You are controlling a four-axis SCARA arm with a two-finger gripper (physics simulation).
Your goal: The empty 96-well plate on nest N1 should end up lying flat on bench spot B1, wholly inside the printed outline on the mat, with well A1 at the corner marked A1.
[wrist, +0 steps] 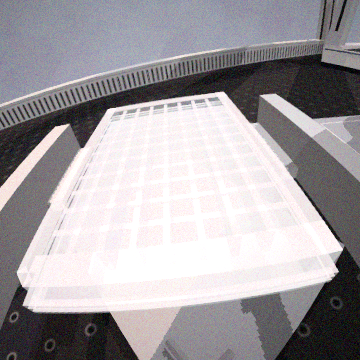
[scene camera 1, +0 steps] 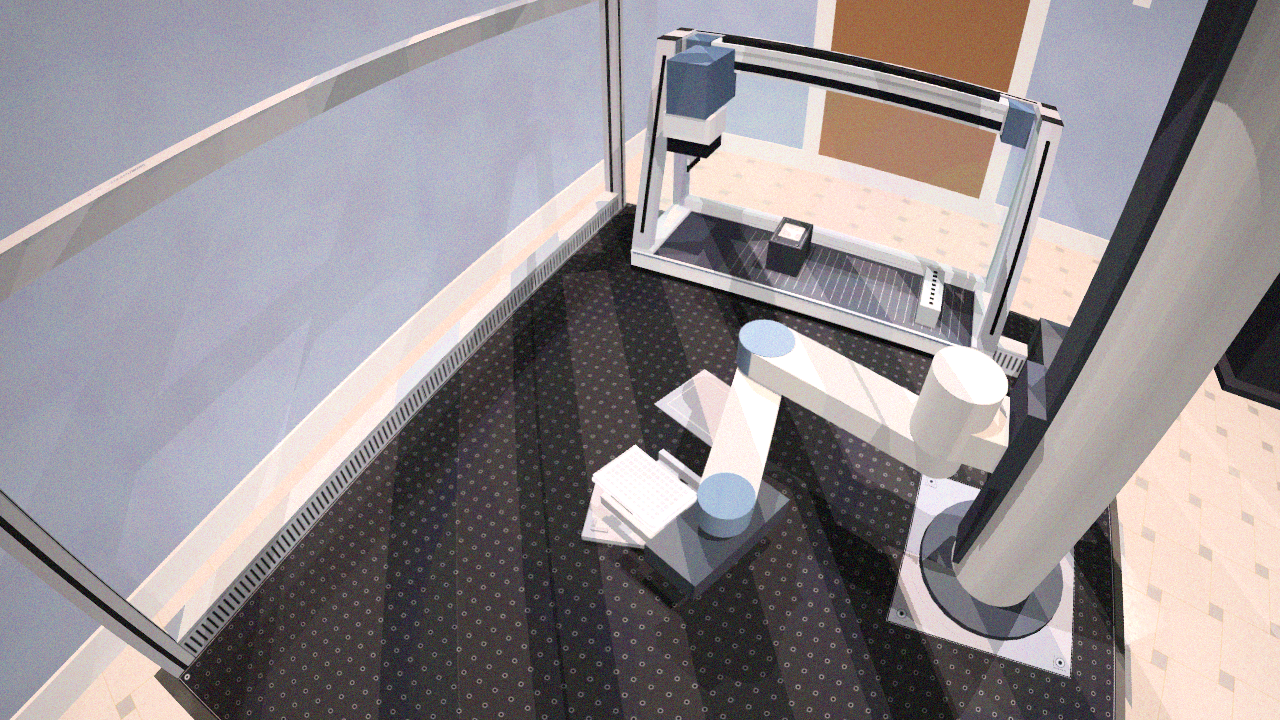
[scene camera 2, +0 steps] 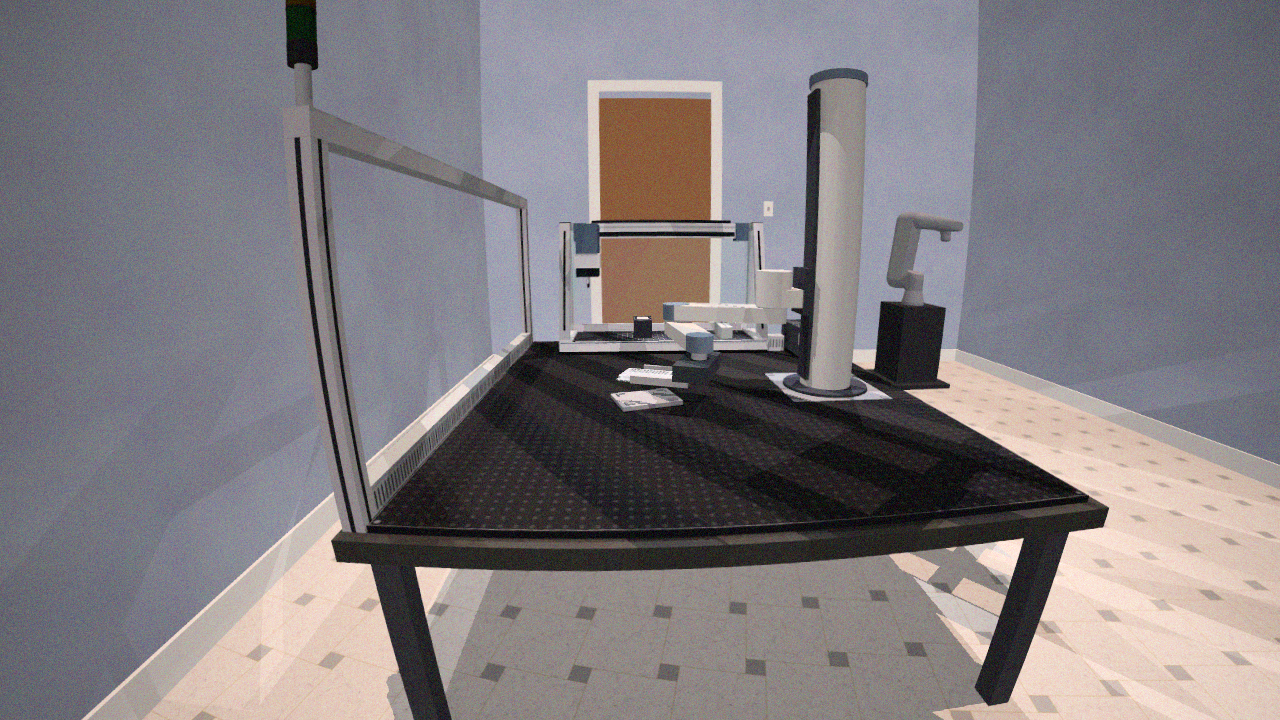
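Seen in the pictures: gripper, fingertip midpoint: point(wrist: 165, 124) point(scene camera 1: 632, 475) point(scene camera 2: 637, 373); arm's base, origin of the base link: point(scene camera 1: 989, 570) point(scene camera 2: 824, 389).
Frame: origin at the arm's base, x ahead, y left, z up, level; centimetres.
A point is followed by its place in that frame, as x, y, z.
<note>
The white 96-well plate point(scene camera 1: 642, 485) {54.4, 11.9, 8.9} point(scene camera 2: 657, 380) point(wrist: 175, 200) {50.7, 12.6, 8.8} is level between the fingers of my gripper point(scene camera 1: 639, 483) {56.5, 10.8, 8.7} point(wrist: 165, 124) {56.5, 10.8, 8.7}, which is shut on its long sides. The plate is in the air, above and partly over the pale nest N1 point(scene camera 1: 610, 528) {57.2, 16.7, 2.5} point(scene camera 2: 646, 401) {54.3, 15.4, 2.5} point(wrist: 215, 325) {48.4, 12.6, 2.5}, turned at an angle to it. The pale bench spot B1 point(scene camera 1: 687, 399) {58.0, -13.2, 1.5} point(wrist: 347, 127) {58.1, -12.9, 1.5} lies on the dark mat behind the plate in scene camera 1 and to the right in the wrist view; the arm covers part of it. Its A1 mark and the plate's A1 corner cannot be made out.
The arm's column point(scene camera 1: 1065, 429) {5.4, 5.2, 36.0} point(scene camera 2: 836, 232) {2.6, 7.1, 46.1} stands at the right. A gantry frame point(scene camera 1: 760, 295) {55.3, -45.0, 3.8} point(scene camera 2: 662, 344) {45.9, -45.0, 4.9} stands at the back with a dark block point(scene camera 1: 789, 250) {51.9, -51.5, 12.2} and a white slotted strip point(scene camera 1: 930, 295) {20.9, -52.9, 10.8} on its deck. A clear guard panel with a slotted base rail point(scene camera 1: 402, 425) {100.3, 14.8, 1.1} point(wrist: 200, 62) {100.5, -15.2, 3.7} runs along the left.
</note>
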